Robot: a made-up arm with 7 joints. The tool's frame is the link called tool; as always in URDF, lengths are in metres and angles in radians. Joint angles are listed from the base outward.
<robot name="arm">
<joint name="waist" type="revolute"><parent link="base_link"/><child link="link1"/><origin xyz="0 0 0"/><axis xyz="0 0.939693 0.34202"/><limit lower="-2.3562" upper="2.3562"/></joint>
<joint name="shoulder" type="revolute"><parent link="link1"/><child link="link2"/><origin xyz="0 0 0"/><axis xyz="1 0 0"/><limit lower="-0.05" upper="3.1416"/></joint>
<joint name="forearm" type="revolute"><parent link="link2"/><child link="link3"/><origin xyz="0 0 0"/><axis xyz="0 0 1"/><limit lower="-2.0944" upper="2.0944"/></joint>
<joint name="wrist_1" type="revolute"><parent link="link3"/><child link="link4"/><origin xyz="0.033 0 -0.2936"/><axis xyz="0 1 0"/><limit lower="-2.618" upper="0.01"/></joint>
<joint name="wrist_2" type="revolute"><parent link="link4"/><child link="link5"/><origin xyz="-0.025 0 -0.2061"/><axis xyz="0 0 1"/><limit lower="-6.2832" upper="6.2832"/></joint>
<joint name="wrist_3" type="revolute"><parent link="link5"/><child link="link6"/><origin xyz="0 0 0"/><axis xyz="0 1 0"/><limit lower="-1.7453" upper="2.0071"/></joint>
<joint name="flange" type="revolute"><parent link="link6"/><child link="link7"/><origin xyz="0 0 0"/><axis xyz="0 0 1"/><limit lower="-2.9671" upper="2.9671"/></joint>
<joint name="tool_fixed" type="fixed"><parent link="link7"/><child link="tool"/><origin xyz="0 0 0"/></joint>
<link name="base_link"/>
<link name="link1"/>
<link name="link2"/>
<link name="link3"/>
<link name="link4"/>
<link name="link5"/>
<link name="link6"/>
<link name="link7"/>
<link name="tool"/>
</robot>
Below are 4 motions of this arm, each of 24 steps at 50 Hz.
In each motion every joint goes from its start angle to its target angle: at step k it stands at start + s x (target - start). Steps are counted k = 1, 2, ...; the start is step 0. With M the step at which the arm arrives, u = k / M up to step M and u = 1 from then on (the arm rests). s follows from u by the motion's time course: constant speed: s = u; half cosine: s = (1 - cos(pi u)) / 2; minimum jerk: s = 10 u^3 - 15 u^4 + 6 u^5.
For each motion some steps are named. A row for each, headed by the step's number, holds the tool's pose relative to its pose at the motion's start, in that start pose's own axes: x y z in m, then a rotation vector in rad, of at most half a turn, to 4 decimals.
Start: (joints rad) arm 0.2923 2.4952 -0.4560 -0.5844 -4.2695 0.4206 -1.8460
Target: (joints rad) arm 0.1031 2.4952 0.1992 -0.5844 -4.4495 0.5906 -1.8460
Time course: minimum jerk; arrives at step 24
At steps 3, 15, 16, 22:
3: -0.0004 0.0012 0.0008 0.0050 -0.0036 0.0071
15: -0.0349 0.0451 0.0482 0.2441 -0.1519 0.3070
16: -0.0395 0.0480 0.0535 0.2677 -0.1647 0.3336
22: -0.0553 0.0551 0.0708 0.3431 -0.2037 0.4157

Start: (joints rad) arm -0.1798 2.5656 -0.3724 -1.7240 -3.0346 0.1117 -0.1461
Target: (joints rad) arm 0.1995 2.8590 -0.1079 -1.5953 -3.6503 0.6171 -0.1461
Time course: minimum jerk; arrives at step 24
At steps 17, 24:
17: -0.0144 -0.0820 -0.0509 0.2241 0.4935 -0.7686
24: -0.0231 -0.0960 -0.0646 0.2857 0.5883 -0.8984

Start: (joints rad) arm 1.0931 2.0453 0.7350 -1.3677 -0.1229 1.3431 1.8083
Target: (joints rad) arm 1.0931 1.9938 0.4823 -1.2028 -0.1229 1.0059 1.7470
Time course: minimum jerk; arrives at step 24
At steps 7, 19, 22, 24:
7: -0.0105 0.0063 -0.0046 -0.0235 0.0140 -0.0509
19: -0.0602 0.0456 -0.0252 -0.1446 0.1041 -0.3074
22: -0.0637 0.0490 -0.0265 -0.1538 0.1121 -0.3264
24: -0.0640 0.0493 -0.0266 -0.1546 0.1128 -0.3281

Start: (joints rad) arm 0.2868 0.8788 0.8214 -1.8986 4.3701 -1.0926 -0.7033
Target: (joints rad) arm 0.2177 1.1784 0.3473 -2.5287 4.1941 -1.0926 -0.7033
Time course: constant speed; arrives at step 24
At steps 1, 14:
1: -0.0074 0.0035 -0.0019 0.0131 0.0035 -0.0403
14: -0.0803 0.0662 -0.0112 0.1909 0.0759 -0.5414

